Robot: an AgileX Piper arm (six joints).
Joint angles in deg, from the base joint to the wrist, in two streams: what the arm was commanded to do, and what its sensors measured. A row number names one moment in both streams.
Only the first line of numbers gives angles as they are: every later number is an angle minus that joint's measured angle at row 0.
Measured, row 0:
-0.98, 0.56, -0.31, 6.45, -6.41, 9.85
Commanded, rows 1 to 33:
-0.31, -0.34, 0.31, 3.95, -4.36, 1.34
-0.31, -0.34, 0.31, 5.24, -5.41, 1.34
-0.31, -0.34, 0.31, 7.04, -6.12, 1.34
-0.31, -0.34, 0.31, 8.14, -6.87, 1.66
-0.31, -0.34, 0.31, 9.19, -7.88, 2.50
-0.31, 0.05, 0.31, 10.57, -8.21, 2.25
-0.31, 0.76, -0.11, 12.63, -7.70, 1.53
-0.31, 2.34, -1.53, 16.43, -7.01, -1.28
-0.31, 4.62, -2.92, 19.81, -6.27, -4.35
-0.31, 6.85, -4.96, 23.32, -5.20, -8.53
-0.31, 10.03, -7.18, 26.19, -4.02, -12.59
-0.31, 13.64, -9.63, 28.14, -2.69, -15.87
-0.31, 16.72, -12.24, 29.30, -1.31, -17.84
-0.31, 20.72, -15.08, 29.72, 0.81, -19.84
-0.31, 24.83, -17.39, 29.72, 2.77, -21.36
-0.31, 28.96, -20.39, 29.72, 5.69, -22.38
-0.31, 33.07, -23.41, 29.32, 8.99, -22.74
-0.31, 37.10, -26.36, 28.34, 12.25, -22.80
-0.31, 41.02, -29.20, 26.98, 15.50, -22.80
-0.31, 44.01, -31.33, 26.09, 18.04, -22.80
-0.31, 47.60, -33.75, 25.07, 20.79, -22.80
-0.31, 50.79, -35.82, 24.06, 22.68, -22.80
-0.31, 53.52, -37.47, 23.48, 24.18, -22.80
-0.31, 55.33, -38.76, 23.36, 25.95, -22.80
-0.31, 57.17, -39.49, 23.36, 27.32, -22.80
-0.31, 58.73, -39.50, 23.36, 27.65, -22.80
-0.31, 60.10, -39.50, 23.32, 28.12, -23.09
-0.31, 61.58, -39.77, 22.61, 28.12, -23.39
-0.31, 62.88, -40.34, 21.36, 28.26, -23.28
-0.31, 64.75, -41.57, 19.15, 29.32, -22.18
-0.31, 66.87, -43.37, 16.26, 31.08, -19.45
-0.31, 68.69, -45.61, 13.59, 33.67, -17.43
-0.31, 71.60, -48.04, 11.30, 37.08, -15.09
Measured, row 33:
0.00, 64.20, -41.14, 19.94, 29.52, -21.33
